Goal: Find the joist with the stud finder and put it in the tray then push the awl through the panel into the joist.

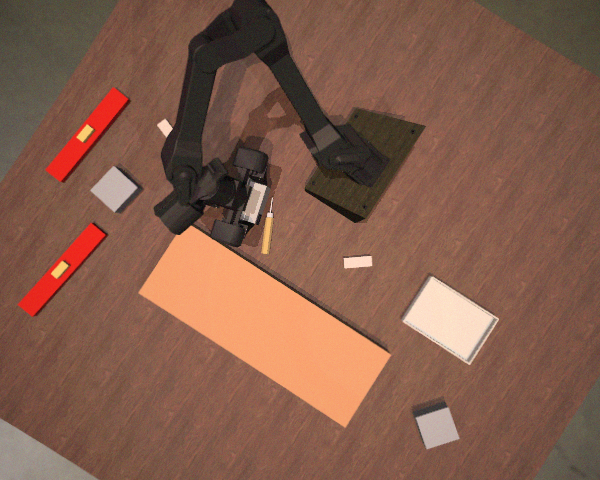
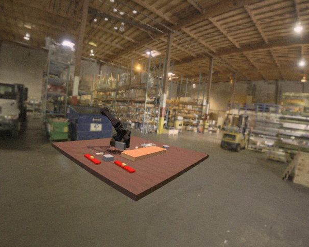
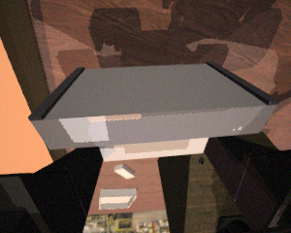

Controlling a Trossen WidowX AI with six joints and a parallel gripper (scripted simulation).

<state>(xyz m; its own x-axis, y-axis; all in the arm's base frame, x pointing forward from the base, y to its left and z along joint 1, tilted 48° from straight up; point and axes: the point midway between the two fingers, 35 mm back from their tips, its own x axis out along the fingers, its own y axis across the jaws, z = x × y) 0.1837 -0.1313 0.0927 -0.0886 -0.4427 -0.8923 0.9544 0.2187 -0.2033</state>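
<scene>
My gripper tip is now 2 cm short of the grey stud finder. Also, from my gripper tip: awl: 7 cm below, 3 cm to the left, 1 cm ahead; white tray: 47 cm to the left, 6 cm below, 3 cm behind.
</scene>
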